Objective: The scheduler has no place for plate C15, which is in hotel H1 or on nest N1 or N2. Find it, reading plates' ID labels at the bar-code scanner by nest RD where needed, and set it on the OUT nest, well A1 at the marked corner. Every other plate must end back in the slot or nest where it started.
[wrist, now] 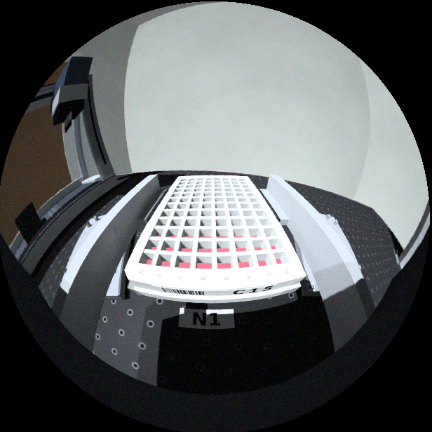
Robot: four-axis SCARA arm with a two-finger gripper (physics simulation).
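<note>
A white plate (pixel 215 275) with square wells, pink in the nearer ones, lies level across the middle of the wrist view. Its near edge carries a bar code (pixel 182 291) and the ID text C15 (pixel 252 290). My gripper (pixel 213 181) is shut on this plate, one long pale finger along each side. A label reading N1 (pixel 206 318) lies on the deck in front of and below the plate. A small A1 tag (pixel 311 287) shows by the plate's near right corner. The held plate hides what lies directly under it.
Pale metal parts (pixel 82 255) (pixel 345 235) show outside both fingers. A dark blue and grey box (pixel 71 95) sits high at the left on an upright, before a brown panel (pixel 37 155). A small black block (pixel 30 220) stands at the left edge. The dark deck (pixel 112 332) has rows of holes.
</note>
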